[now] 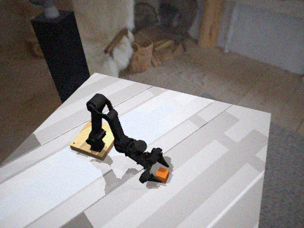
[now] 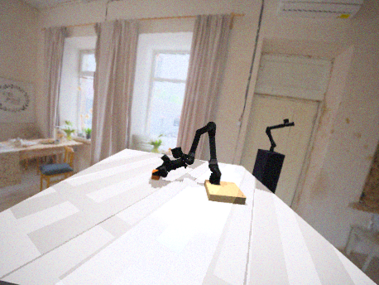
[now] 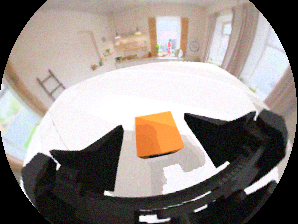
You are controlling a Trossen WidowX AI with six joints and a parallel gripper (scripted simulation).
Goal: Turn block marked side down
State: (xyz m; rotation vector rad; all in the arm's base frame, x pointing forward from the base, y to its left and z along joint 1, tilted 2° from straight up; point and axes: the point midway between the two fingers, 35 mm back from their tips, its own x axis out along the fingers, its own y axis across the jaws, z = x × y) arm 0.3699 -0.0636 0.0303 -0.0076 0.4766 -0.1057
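My gripper tip is now 3 cm past the orange block and 2 cm above it.
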